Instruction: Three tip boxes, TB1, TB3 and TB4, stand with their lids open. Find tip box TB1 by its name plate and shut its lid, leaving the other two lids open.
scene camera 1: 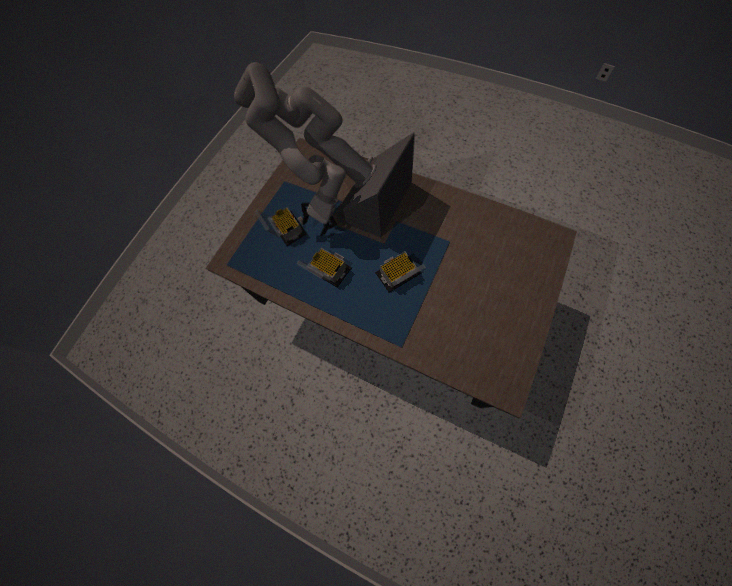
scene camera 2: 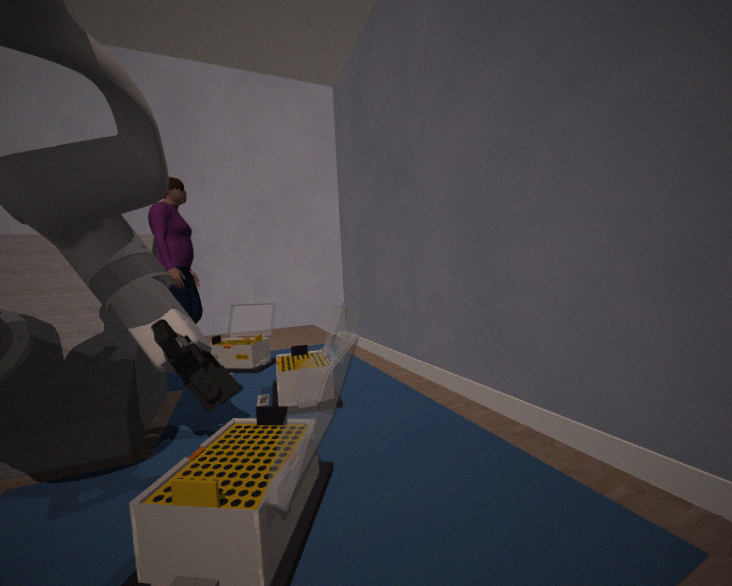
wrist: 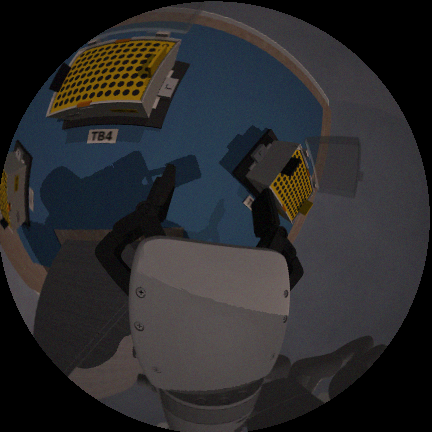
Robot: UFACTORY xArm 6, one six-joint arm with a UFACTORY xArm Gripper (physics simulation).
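Pixels of known places: gripper, fingertip midpoint: (scene camera 1: 313,229) (scene camera 2: 227,398) (wrist: 218,185); arm's base, origin of the base link: (scene camera 1: 366,177).
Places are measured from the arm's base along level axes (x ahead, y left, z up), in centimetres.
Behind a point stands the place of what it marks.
Note:
Three white tip boxes with yellow racks stand on the blue mat, lids open. The middle box (scene camera 1: 328,264) (scene camera 2: 303,378) (wrist: 102,75) has the plate TB4 (wrist: 102,136) @[x 33.6, y -1.7, z -12.5 cm] in front of it in the wrist view. The left box (scene camera 1: 286,223) @[x 27.9, y -27.7, z -7.0 cm] (scene camera 2: 201,537) (wrist: 292,192) @[x 26.3, y -28.2, z -7.1 cm] has a small plate (wrist: 248,202) @[x 22.3, y -23.8, z -12.5 cm], too small to read. The right box (scene camera 1: 398,268) (scene camera 2: 242,353) @[x 33.6, y 19.2, z -8.6 cm] (wrist: 17,192) has a plate (wrist: 31,198) seen edge-on, unreadable. Which of these two is TB1 I cannot tell. My gripper (scene camera 1: 315,227) @[x 27.3, y -14.9, z -6.8 cm] (scene camera 2: 216,391) @[x 27.3, y -14.9, z -6.8 cm] (wrist: 218,185) @[x 27.3, y -14.9, z -6.8 cm] is open and empty, above the mat between left and middle boxes.
The blue mat (scene camera 1: 366,311) @[x 53.0, y 18.1, z -12.8 cm] (scene camera 2: 457,488) @[x 44.0, y -34.8, z -12.7 cm] (wrist: 240,80) @[x 43.1, y -19.7, z -12.7 cm] lies on the wooden table (scene camera 1: 500,293) @[x 29.1, y 66.4, z -13.1 cm]. The arm's grey wedge-shaped base (scene camera 1: 393,183) @[x 6.5, y 14.3, z 8.1 cm] (scene camera 2: 79,415) @[x 12.1, y -8.1, z -7.4 cm] stands at the rear. The clear open lids (scene camera 1: 262,219) @[x 33.6, y -33.1, z 2.2 cm] (wrist: 335,165) @[x 33.1, y -33.0, z -2.5 cm] rise beside the boxes. A person (scene camera 2: 173,235) stands beyond the table.

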